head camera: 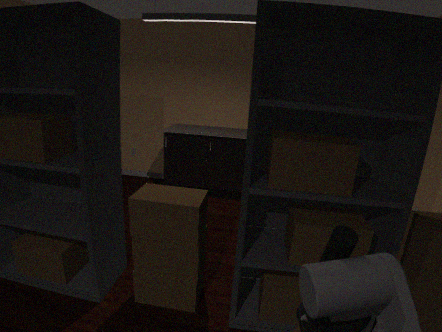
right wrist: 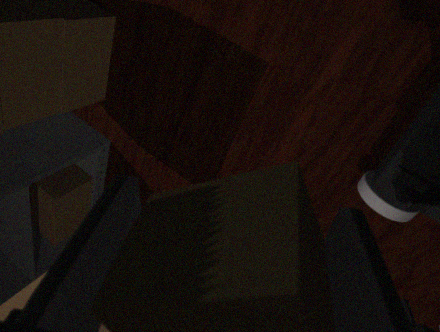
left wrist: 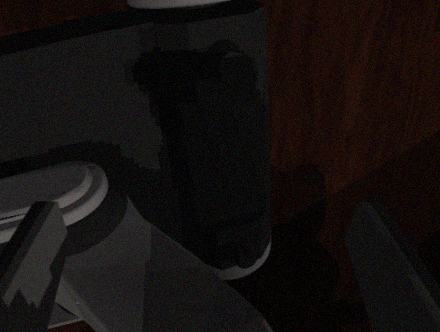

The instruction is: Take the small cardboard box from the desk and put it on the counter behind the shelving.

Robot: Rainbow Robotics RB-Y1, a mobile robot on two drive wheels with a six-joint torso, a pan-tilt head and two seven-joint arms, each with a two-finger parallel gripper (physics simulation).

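Places are measured from the robot's base along level axes (x up, y ahead, z left), in metres.
Where they show: left gripper, between the fingertips: [right wrist: 423, 312] [left wrist: 210, 223]; right gripper, between the fingertips: [right wrist: 235, 209].
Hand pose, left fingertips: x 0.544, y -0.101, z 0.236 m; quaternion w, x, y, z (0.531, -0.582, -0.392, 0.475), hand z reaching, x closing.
Observation:
After its pixels a point has its place.
The small cardboard box [right wrist: 255, 240] @(y 0.252, x 1.062, z -0.194 m) is between the fingers of my right gripper [right wrist: 235, 209] @(y 0.265, x 1.035, z -0.174 m) in the right wrist view, dark and partly shaded, held above the floor. My right gripper is shut on it. In the head view my right arm is at the lower right, and the held box does not clearly show. The counter [head camera: 206, 132] @(y 3.382, x 0.912, z 0.450 m), with a grey top and dark doors, stands against the far wall, seen through the gap between two shelving units [head camera: 104, 150] @(y 1.519, x 1.056, z 0.873 m) [head camera: 251, 150]. My left gripper [left wrist: 210, 223] @(y -0.101, x 0.544, z 0.236 m) is wide open and empty, beside parts of the robot's body.
A tall stack of cardboard boxes [head camera: 166, 245] @(y 1.353, x 0.517, z 0.406 m) stands on the floor in the gap, nearer than the counter. Red-brown floor [head camera: 223, 240] @(y 2.344, x 0.001, z 0.089 m) shows between the stack and the right-hand shelving. Cardboard boxes [head camera: 312, 162] @(y 1.248, x 1.156, z -0.375 m) [head camera: 47, 252] @(y 1.329, x 0.334, z 1.275 m) sit on both units' shelves. The desk is not identifiable.

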